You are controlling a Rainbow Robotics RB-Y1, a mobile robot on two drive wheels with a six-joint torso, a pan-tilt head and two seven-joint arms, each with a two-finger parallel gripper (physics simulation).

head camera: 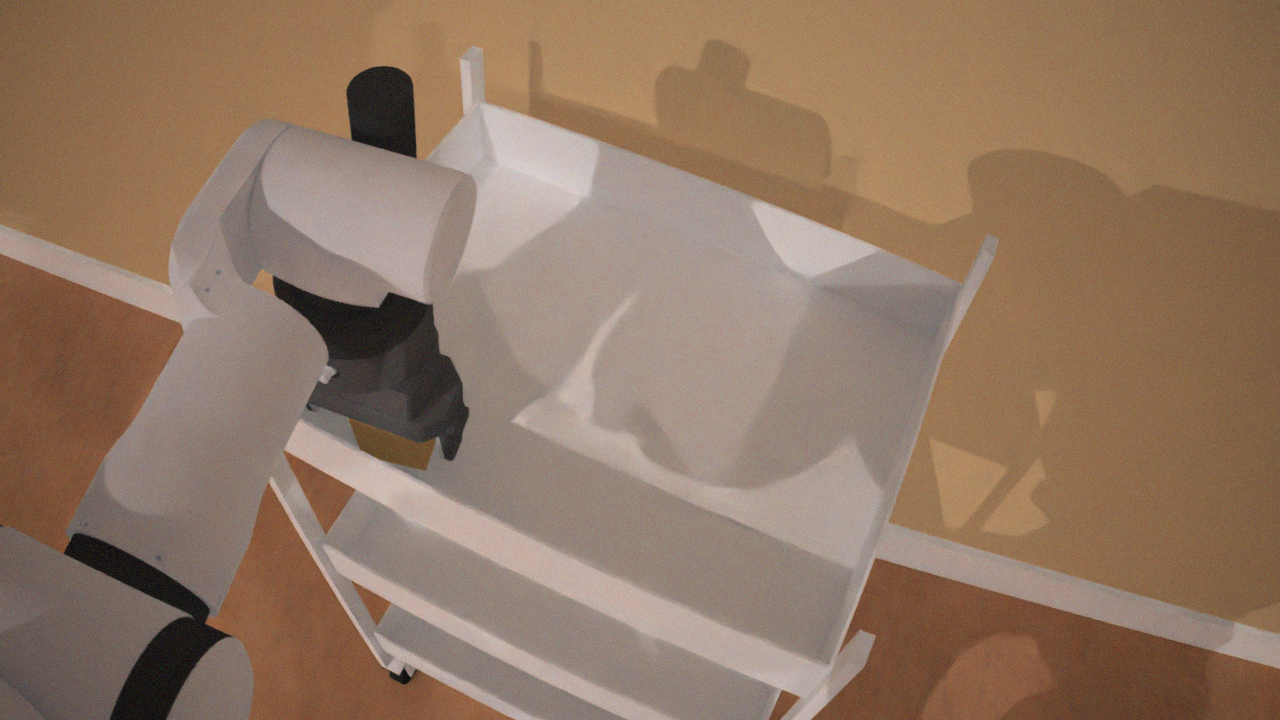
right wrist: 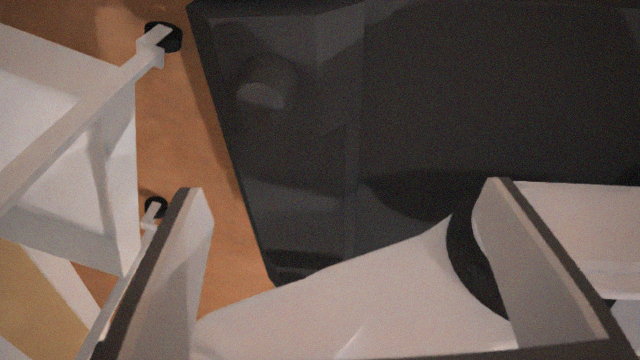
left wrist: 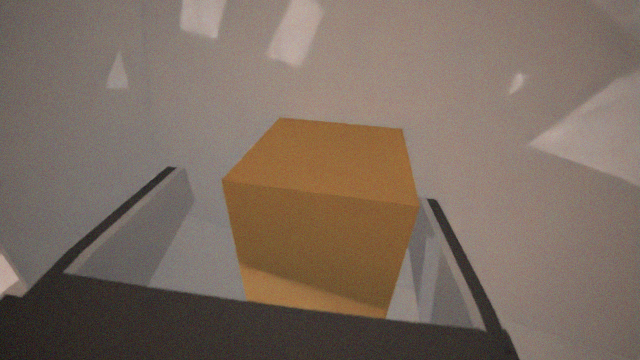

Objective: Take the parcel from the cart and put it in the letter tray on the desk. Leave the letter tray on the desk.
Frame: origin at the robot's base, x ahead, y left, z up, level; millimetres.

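Seen in the pictures: left gripper, fingertip midpoint: (head camera: 383,424) (left wrist: 299,198); right gripper, fingertip midpoint: (right wrist: 345,200).
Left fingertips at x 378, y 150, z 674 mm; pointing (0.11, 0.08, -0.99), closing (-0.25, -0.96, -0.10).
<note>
Offsets run from my left fingertips to a thing's top centre. "*": to the spot under its first point. Level surfaces: height alone.
The parcel @(dx +2, dy -15, dz +39 mm) (head camera: 392,445) (left wrist: 322,240) is an orange-brown box on the top shelf of the white cart (head camera: 572,564) (right wrist: 85,119), near its front left corner in the head view. My left gripper (head camera: 384,428) (left wrist: 299,198) is open above it. In the left wrist view the parcel shows between the two fingers, closer to the right-hand one, with a gap at the left-hand one. The gripper body hides part of the parcel in the head view. My right gripper (right wrist: 345,200) is open, with no object between its fingers, away from the parcel. The letter tray and desk do not show.
The cart's top shelf has raised rims and corner posts, with lower shelves beneath. A tan wall (head camera: 1118,358) stands behind it, above a brown floor @(dz -674 mm) (head camera: 80,376) (right wrist: 175,135). A large dark body (right wrist: 475,100) and a pale, rounded part @(* dx -451, dy -201, dz -339 mm) (right wrist: 350,300) show in the right wrist view.
</note>
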